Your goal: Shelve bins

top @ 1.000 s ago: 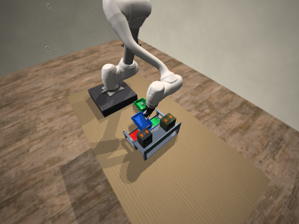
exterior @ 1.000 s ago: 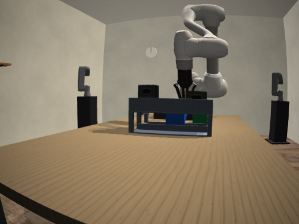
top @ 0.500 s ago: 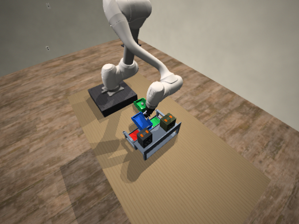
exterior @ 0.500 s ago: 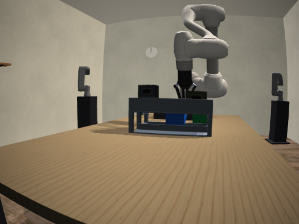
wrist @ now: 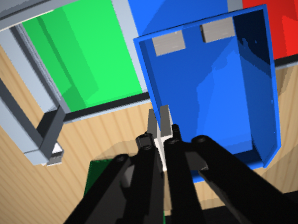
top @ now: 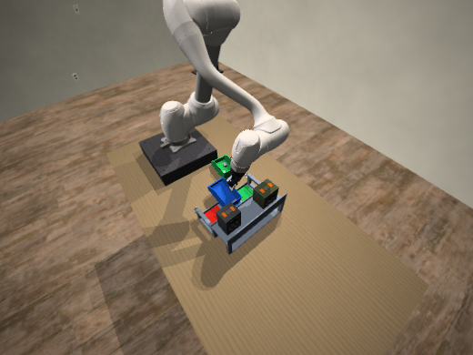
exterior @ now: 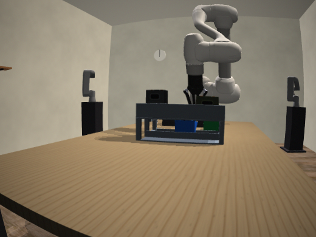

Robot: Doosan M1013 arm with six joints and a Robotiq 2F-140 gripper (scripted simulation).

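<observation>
Right now the blue bin is 2 cm behind my hand, 5 cm to the right of it and 4 cm below it. The rest, counted from my hand: olive box: 18 cm ahead, 6 cm to the left, 5 cm above; black box: 16 cm ahead, 17 cm to the right, 6 cm above; green bin: 20 cm behind, 11 cm to the left, 7 cm below.
</observation>
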